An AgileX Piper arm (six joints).
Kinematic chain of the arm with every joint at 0, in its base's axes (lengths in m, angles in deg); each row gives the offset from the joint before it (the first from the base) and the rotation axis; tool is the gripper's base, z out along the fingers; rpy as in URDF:
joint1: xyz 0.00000 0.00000 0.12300 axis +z
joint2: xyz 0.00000 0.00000 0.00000 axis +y
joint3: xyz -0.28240 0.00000 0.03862 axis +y
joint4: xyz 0.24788 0.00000 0.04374 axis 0.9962 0 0.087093
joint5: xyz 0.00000 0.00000 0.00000 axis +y
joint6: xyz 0.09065 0.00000 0.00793 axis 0.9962 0 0.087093
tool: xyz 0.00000 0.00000 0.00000 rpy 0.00 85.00 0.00
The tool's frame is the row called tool.
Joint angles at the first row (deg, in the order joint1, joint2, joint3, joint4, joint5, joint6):
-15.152 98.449 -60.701 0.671 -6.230 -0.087
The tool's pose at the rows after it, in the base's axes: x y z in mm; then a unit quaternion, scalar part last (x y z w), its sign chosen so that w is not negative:
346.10, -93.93, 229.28, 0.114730, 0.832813, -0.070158, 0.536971
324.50, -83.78, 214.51, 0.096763, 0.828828, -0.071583, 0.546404
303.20, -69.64, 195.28, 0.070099, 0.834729, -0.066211, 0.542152
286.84, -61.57, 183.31, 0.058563, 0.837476, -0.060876, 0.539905
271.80, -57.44, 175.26, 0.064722, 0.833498, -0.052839, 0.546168
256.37, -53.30, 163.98, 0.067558, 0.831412, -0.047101, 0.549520
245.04, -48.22, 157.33, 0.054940, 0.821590, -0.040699, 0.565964
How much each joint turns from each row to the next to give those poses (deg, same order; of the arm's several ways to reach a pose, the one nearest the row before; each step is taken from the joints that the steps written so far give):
-0.001 -3.514 7.972 -0.117 -6.553 0.002
0.559 -2.284 7.540 -1.864 -6.564 0.331
1.230 -1.440 7.256 -2.221 -5.175 0.158
0.586 -1.050 4.987 -1.015 -3.570 0.214
0.001 -0.982 4.359 -0.296 -4.126 1.276
-0.001 -0.096 4.582 -0.095 -4.874 0.526
-0.001 0.335 3.722 -1.652 -6.307 0.363

